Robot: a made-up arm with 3 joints. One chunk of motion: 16 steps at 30 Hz.
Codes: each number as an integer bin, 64 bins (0 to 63) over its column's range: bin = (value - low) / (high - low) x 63, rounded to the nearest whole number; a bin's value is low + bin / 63 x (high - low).
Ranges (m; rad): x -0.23..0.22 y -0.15..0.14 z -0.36..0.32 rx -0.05..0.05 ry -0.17..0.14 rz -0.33..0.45
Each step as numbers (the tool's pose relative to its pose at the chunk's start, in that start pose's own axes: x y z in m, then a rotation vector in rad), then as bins.
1 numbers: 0.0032 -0.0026 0.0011 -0.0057 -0.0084 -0.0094
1 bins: 33 32 33 28 33 26
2 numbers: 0.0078 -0.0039 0.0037 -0.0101 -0.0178 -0.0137
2 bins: 33 32 34 25 31 26
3 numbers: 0.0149 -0.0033 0.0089 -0.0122 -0.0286 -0.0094
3 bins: 34 32 34 24 29 26
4 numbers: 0.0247 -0.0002 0.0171 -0.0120 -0.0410 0.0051
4 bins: 36 33 35 24 26 27
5 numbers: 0.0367 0.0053 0.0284 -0.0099 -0.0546 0.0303
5 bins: 37 34 36 25 23 29
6 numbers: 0.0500 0.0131 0.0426 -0.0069 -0.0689 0.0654
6 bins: 39 35 37 27 21 32
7 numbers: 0.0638 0.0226 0.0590 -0.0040 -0.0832 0.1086
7 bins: 41 37 39 29 18 35
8 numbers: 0.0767 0.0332 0.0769 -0.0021 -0.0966 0.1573
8 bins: 43 40 40 30 15 39
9 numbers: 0.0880 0.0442 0.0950 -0.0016 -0.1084 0.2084
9 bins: 45 42 42 30 13 43
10 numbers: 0.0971 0.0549 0.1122 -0.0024 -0.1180 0.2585
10 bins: 46 45 44 30 11 48
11 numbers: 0.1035 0.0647 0.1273 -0.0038 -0.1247 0.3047
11 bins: 47 47 45 29 9 51
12 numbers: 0.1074 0.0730 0.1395 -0.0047 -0.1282 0.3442
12 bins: 47 48 46 29 8 54
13 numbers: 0.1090 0.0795 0.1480 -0.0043 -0.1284 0.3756
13 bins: 47 50 47 29 8 57
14 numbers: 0.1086 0.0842 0.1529 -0.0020 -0.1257 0.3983
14 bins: 47 51 48 30 9 59
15 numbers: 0.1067 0.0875 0.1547 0.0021 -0.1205 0.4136
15 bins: 47 52 48 33 10 60
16 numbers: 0.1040 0.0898 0.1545 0.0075 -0.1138 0.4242
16 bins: 47 52 48 36 11 61
